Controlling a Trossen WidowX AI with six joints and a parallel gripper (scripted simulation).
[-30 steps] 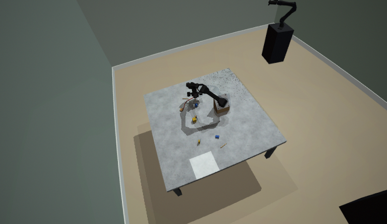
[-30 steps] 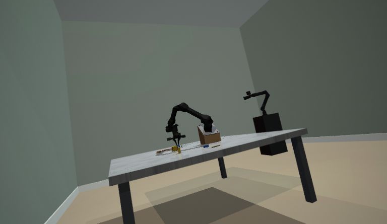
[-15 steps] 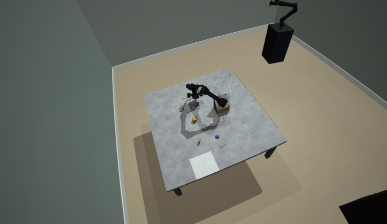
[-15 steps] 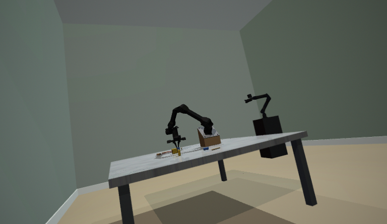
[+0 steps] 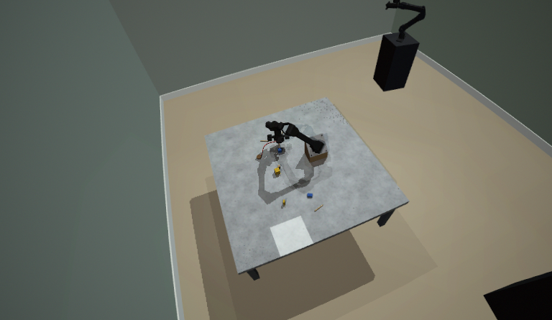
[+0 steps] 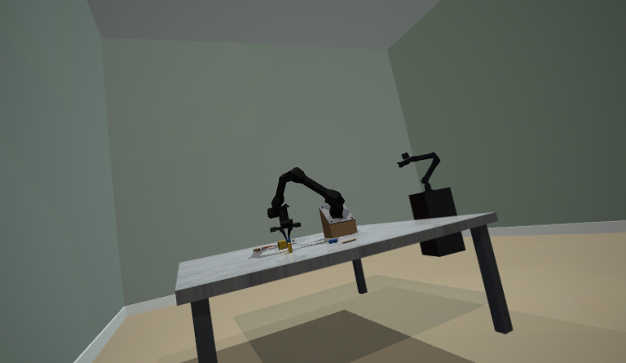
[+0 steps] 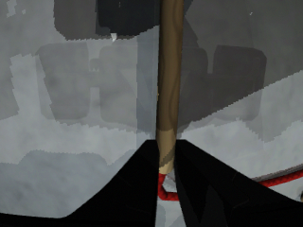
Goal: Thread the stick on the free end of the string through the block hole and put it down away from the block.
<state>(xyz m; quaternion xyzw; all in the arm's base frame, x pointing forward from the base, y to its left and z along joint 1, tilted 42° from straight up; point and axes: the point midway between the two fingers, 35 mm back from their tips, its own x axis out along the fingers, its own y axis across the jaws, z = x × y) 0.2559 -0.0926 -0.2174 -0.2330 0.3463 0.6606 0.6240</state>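
My gripper tip is 8 cm to the right of the blue cube and 1 cm short of it. From my gripper tip the other things lie so: thin wooden stick 1 cm to the left; round wooden button 20 cm ahead, 10 cm to the left, 1 cm below.
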